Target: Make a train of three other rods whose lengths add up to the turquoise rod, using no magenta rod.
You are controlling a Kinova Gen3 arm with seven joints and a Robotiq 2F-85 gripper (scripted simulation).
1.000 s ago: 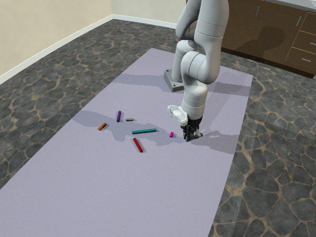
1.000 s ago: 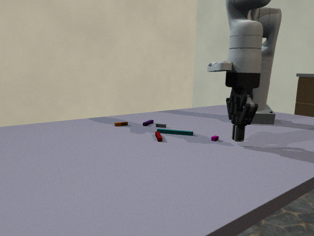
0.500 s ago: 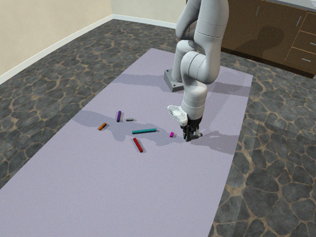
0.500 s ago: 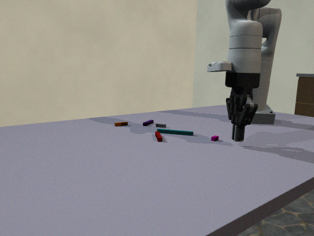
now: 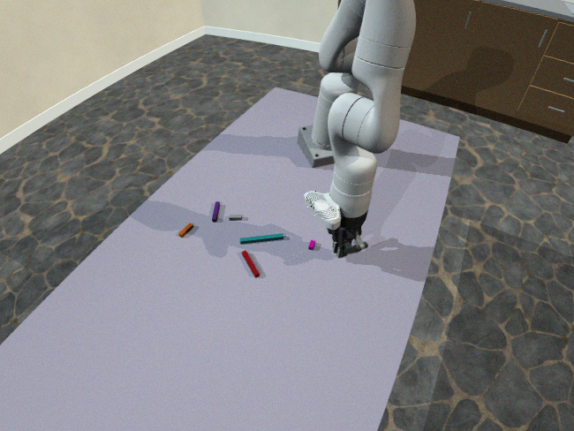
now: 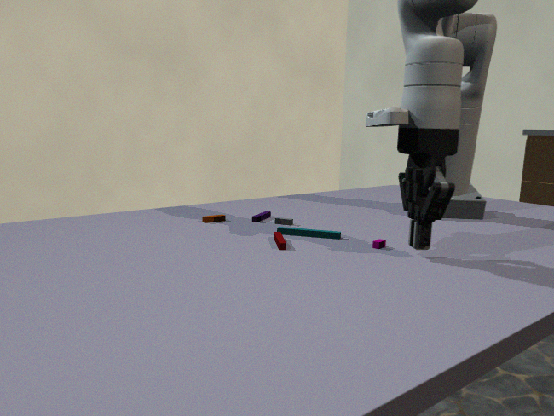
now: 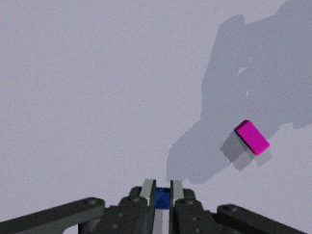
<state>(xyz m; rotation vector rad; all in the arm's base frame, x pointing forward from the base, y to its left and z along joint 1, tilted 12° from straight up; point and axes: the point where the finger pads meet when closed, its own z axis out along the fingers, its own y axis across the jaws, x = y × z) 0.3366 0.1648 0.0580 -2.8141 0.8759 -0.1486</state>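
The magenta rod lies 70 mm to the right of my hand and 30 mm below it. The rest, counted from my hand: blue rod (10 mm below); then turquoise rod (40 mm ahead, 180 mm to the right, 30 mm below); then red rod (110 mm ahead, 160 mm to the right, 30 mm below).
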